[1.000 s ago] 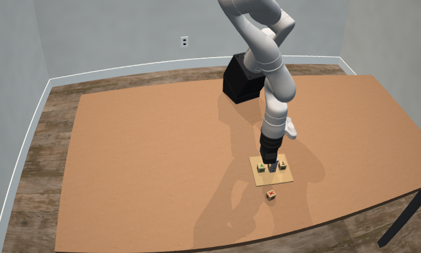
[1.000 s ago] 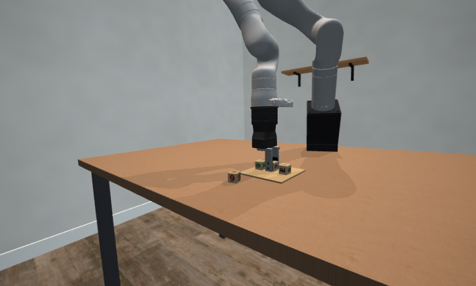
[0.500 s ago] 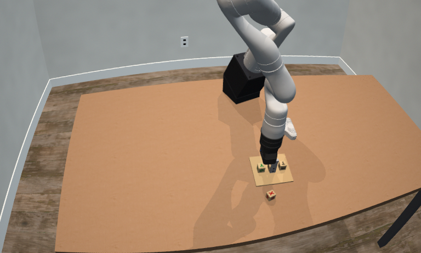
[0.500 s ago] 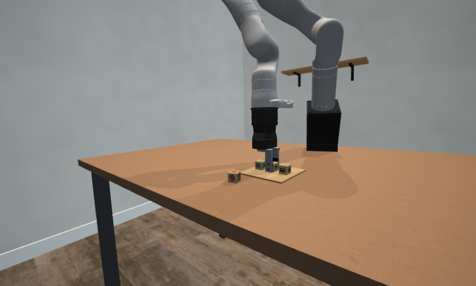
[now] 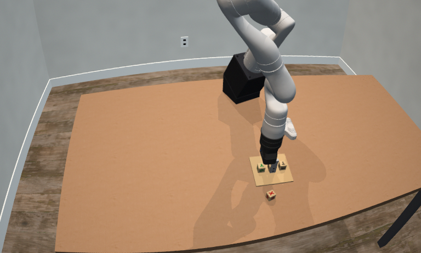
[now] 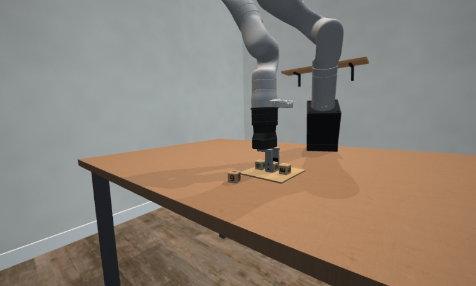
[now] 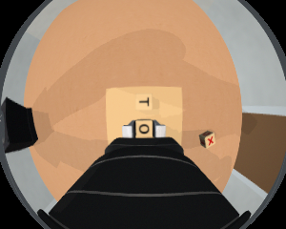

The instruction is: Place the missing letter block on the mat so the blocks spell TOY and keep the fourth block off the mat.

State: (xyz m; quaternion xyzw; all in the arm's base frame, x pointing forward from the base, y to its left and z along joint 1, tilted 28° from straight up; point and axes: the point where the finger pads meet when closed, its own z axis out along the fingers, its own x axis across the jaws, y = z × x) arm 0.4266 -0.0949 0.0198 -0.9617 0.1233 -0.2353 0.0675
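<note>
Right now my hand is 1 cm above the O block. Round my hand: tan mat (2 cm below).
</note>
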